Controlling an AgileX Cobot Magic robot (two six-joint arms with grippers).
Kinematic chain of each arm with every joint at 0, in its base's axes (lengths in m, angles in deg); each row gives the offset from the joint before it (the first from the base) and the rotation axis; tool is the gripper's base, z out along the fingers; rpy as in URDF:
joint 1: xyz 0 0 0.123 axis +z
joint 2: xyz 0 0 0 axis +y
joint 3: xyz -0.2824 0 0.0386 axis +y
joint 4: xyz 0.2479 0 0.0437 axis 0.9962 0 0.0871
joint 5: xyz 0 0 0 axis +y
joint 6: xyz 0.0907 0 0.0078 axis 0.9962 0 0.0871
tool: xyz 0 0 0 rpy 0 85 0
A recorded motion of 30 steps. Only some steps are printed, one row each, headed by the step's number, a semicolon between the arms.
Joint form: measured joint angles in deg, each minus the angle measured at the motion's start. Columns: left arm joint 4, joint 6, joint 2, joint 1, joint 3, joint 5; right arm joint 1, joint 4, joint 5, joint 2, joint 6, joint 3.
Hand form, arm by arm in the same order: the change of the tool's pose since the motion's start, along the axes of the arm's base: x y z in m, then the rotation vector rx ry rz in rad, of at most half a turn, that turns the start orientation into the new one. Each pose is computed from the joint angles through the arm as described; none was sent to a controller.
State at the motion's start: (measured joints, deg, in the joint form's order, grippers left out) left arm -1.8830 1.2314 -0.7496 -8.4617 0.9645 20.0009; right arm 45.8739 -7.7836 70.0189 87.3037 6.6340 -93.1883
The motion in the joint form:
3: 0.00 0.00 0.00 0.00 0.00 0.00; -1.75 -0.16 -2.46 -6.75 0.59 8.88
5: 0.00 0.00 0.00 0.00 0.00 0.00; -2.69 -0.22 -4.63 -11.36 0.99 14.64
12: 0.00 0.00 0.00 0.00 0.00 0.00; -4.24 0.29 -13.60 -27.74 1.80 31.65
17: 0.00 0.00 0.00 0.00 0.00 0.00; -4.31 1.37 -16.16 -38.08 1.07 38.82
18: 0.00 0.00 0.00 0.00 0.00 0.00; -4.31 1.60 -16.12 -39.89 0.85 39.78
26: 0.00 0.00 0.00 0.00 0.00 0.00; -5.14 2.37 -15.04 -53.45 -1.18 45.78
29: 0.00 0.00 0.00 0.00 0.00 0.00; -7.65 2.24 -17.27 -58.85 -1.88 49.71
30: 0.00 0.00 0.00 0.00 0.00 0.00; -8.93 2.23 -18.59 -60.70 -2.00 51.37
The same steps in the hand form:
3: 0.0000 0.0000 0.0000 0.0000 0.0000 0.0000; -0.0155 -0.0284 -0.0078 0.0058 -0.0036 -0.0340
5: 0.0000 0.0000 0.0000 0.0000 0.0000 0.0000; -0.0273 -0.0457 -0.0134 0.0200 -0.0154 -0.0512
12: 0.0000 0.0000 0.0000 0.0000 0.0000 0.0000; -0.0741 -0.0947 -0.0287 0.1314 -0.1106 -0.0672
17: 0.0000 0.0000 0.0000 0.0000 0.0000 0.0000; -0.1066 -0.1216 -0.0331 0.2066 -0.1746 -0.0507
18: 0.0000 0.0000 0.0000 0.0000 0.0000 0.0000; -0.1125 -0.1264 -0.0336 0.2172 -0.1836 -0.0473
26: 0.0000 0.0000 0.0000 0.0000 0.0000 0.0000; -0.1534 -0.1633 -0.0392 0.2825 -0.2730 -0.0336
29: 0.0000 0.0000 0.0000 0.0000 0.0000 0.0000; -0.1639 -0.1765 -0.0494 0.3089 -0.3347 -0.0633
30: 0.0000 0.0000 0.0000 0.0000 0.0000 0.0000; -0.1666 -0.1805 -0.0541 0.3203 -0.3595 -0.0811

